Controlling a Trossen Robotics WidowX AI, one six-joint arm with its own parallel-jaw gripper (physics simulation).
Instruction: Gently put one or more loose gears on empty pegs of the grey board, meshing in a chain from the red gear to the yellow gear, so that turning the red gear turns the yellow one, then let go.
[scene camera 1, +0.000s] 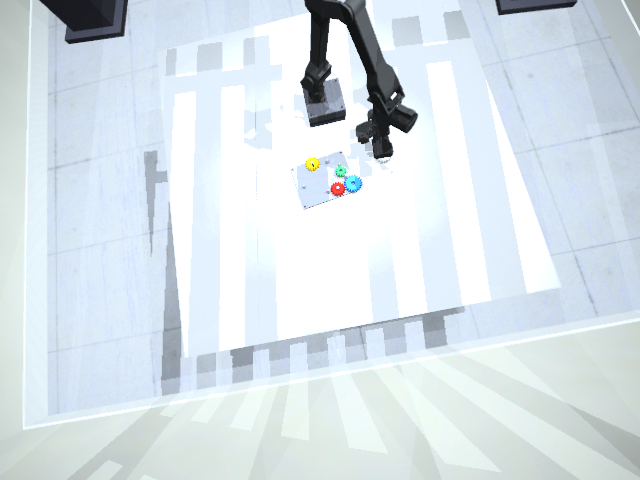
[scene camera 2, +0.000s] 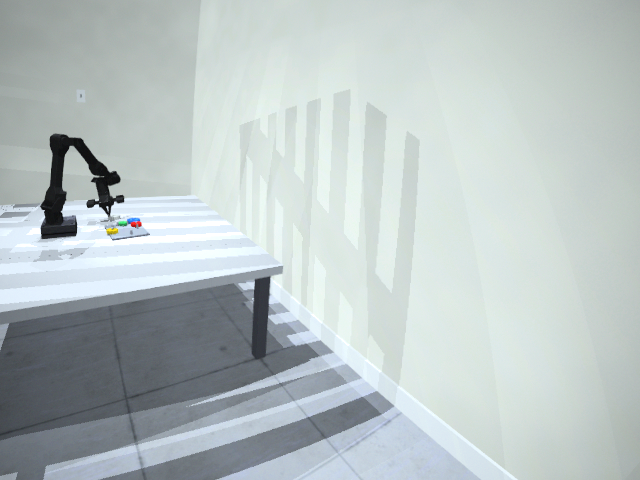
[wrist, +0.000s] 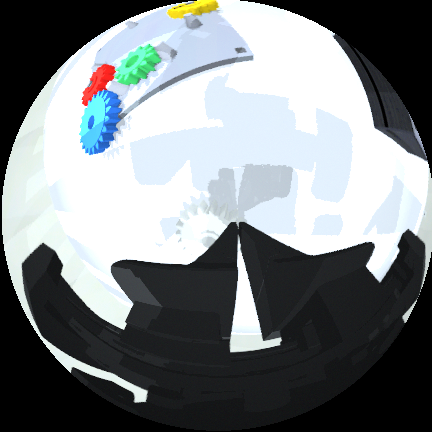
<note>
My gripper (scene camera 1: 378, 148) is shut, holding nothing. Also in view: a white gear (wrist: 198, 227). Also in view: a blue gear (wrist: 98, 122), a green gear (wrist: 137, 63) and a grey board (wrist: 215, 42).
My gripper is seen too in the wrist view (wrist: 236, 227).
</note>
